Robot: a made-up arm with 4 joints. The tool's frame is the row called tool. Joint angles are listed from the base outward. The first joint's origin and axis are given. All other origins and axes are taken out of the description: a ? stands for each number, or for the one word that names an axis. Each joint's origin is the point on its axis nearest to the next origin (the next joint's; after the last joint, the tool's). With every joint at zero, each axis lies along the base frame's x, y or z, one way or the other. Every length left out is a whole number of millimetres.
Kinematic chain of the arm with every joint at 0, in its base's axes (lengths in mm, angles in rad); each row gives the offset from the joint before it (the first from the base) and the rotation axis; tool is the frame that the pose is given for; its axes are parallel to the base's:
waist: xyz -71 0 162 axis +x
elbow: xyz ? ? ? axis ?
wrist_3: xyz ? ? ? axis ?
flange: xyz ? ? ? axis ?
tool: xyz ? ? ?
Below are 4 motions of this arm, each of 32 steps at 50 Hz.
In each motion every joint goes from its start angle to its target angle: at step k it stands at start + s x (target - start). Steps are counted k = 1, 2, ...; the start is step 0. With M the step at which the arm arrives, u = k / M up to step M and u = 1 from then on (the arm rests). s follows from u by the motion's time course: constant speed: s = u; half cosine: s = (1 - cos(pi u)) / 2; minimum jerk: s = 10 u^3 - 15 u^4 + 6 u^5.
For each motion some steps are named. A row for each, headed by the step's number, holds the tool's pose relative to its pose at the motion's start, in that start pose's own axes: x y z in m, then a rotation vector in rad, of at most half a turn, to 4 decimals.
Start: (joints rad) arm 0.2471 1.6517 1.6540 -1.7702
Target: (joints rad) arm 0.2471 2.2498 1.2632 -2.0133
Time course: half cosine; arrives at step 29
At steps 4, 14, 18, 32:
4: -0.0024 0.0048 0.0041 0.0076 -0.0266 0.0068
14: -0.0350 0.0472 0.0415 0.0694 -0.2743 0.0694
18: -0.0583 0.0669 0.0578 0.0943 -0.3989 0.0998
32: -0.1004 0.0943 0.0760 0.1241 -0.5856 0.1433

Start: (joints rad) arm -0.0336 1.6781 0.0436 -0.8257
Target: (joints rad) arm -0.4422 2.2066 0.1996 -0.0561
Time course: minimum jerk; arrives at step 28
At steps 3, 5, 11, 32:
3: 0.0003 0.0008 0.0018 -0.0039 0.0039 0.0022
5: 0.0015 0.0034 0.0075 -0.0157 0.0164 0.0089
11: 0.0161 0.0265 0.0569 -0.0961 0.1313 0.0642
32: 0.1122 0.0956 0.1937 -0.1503 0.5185 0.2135

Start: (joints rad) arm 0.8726 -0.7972 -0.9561 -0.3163
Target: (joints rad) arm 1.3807 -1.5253 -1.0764 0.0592
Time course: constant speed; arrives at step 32
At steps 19, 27, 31, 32:
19: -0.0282 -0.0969 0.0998 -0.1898 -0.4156 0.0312
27: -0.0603 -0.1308 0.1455 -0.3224 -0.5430 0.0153
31: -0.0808 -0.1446 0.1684 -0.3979 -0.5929 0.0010
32: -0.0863 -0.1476 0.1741 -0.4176 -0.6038 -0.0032

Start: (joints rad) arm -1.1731 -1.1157 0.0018 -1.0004
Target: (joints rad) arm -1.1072 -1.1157 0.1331 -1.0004
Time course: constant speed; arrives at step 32
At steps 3, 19, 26, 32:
3: -0.0040 0.0017 0.0011 0.0014 0.0023 -0.0179
19: -0.0253 0.0125 0.0072 0.0087 0.0148 -0.1131
26: -0.0346 0.0181 0.0101 0.0116 0.0205 -0.1548
32: -0.0424 0.0233 0.0127 0.0140 0.0254 -0.1905

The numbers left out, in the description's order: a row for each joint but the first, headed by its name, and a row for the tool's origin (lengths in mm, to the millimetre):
elbow: xyz 0 634 25, axis +y
wrist_3: xyz 2 0 112, axis -z
flange: xyz -92 -382 0, axis +z
tool: xyz -213 -69 0

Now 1 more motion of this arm.
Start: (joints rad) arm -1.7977 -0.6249 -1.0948 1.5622
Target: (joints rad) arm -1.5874 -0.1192 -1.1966 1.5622
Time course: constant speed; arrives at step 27
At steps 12, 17, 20, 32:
12: -0.0426 -0.0121 -0.0953 0.0270 -0.2374 -0.0009
17: -0.0509 -0.0174 -0.1362 0.0322 -0.3378 0.0038
20: -0.0531 -0.0209 -0.1606 0.0336 -0.3984 0.0080
32: -0.0501 -0.0303 -0.2162 0.0320 -0.5403 0.0220

